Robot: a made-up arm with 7 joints.
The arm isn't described. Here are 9 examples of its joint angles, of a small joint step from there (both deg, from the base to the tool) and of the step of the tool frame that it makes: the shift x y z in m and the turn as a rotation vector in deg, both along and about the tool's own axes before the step.
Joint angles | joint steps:
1: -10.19 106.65 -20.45 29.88 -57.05 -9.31 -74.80 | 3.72 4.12 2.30 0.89 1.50 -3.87 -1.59
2: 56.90 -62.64 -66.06 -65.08 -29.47 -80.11 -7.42 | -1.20 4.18 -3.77 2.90 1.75 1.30 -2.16
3: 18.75 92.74 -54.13 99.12 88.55 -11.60 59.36 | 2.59 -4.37 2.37 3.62 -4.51 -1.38 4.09
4: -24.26 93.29 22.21 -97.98 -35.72 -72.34 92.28 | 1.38 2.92 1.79 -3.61 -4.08 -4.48 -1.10
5: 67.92 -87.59 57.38 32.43 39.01 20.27 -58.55 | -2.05 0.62 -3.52 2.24 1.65 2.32 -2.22
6: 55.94 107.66 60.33 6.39 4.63 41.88 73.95 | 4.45 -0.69 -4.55 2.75 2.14 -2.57 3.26
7: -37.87 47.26 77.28 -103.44 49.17 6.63 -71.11 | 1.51 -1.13 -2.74 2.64 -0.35 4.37 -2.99
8: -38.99 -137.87 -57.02 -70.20 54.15 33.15 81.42 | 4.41 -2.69 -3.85 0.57 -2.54 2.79 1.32
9: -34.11 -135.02 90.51 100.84 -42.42 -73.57 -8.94 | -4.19 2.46 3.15 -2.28 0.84 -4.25 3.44
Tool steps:
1: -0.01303 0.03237 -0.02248 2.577 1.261 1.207
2: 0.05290 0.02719 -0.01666 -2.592 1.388 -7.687
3: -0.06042 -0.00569 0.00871 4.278 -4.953 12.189
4: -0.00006 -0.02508 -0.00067 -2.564 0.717 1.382
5: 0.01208 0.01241 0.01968 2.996 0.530 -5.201
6: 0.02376 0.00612 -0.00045 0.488 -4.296 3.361
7: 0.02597 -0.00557 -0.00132 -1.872 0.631 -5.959
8: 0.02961 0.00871 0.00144 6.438 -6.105 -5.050
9: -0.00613 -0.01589 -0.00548 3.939 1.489 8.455
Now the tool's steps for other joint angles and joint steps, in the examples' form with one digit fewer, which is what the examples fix.
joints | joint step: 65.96 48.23 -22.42 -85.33 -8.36 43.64 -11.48 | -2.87 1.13 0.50 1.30 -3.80 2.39 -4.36
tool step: 0.0261 -0.0019 0.0118 1.37 7.03 -7.07
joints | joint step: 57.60 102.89 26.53 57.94 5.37 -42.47 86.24 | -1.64 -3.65 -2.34 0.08 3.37 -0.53 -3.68
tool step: 0.0155 0.0191 0.0017 3.47 4.64 -6.26
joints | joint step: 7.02 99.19 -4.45 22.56 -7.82 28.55 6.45 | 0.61 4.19 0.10 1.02 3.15 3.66 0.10
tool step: 0.0017 0.0281 0.0083 1.13 0.26 -2.50
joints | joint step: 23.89 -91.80 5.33 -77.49 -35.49 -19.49 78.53 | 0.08 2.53 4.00 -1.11 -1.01 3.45 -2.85
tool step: 0.0392 0.0043 0.0221 2.42 -0.64 -7.14
